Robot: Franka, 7 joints.
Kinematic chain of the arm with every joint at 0, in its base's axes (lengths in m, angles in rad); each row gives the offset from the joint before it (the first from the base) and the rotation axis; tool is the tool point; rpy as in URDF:
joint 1: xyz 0 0 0.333 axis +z
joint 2: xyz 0 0 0 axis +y
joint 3: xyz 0 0 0.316 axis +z
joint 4: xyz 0.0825 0 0 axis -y
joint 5: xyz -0.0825 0 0.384 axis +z
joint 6: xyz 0 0 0 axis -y
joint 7: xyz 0.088 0 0 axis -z
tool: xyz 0 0 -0.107 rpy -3.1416 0 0
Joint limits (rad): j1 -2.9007..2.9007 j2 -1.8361..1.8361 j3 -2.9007..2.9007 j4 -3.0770..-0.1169 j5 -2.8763..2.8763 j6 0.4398..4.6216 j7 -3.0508..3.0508
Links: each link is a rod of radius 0.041 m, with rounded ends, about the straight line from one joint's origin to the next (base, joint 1, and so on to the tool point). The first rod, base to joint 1, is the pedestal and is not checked.
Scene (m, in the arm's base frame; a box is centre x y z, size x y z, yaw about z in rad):
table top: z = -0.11
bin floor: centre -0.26 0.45 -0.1 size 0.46 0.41 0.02 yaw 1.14
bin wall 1: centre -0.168 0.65 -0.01 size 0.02 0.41 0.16 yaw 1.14
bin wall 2: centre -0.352 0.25 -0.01 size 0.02 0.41 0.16 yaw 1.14
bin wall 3: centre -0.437 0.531 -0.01 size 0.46 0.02 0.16 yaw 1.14
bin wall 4: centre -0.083 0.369 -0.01 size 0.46 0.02 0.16 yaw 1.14
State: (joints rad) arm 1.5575 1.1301 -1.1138 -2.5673 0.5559 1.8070 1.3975
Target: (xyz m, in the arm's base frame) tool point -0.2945 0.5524 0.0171
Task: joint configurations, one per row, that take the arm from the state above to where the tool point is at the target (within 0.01 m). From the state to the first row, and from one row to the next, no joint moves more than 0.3 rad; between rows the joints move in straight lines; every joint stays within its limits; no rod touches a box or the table.
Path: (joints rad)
1: 1.8153 0.9664 -0.9778 -2.2720 0.4503 1.7131 1.2028
2: 2.0732 0.8027 -0.8417 -1.9768 0.3448 1.6193 1.0081
3: 2.3310 0.6390 -0.7057 -1.6815 0.2392 1.5254 0.8134
4: 2.5889 0.4754 -0.5697 -1.3863 0.1337 1.4316 0.6187
5: 2.5225 0.5521 -0.5213 -1.4981 0.3072 1.5975 0.8783
6: 2.4562 0.6289 -0.4728 -1.6099 0.4806 1.7635 1.1379
7: 2.3899 0.7056 -0.4244 -1.7217 0.6541 1.9295 1.3975
8: 2.3755 0.8862 -0.3978 -1.6344 0.6694 2.0025 1.3975
9: 2.3611 1.0668 -0.3711 -1.5472 0.6847 2.0755 1.3975

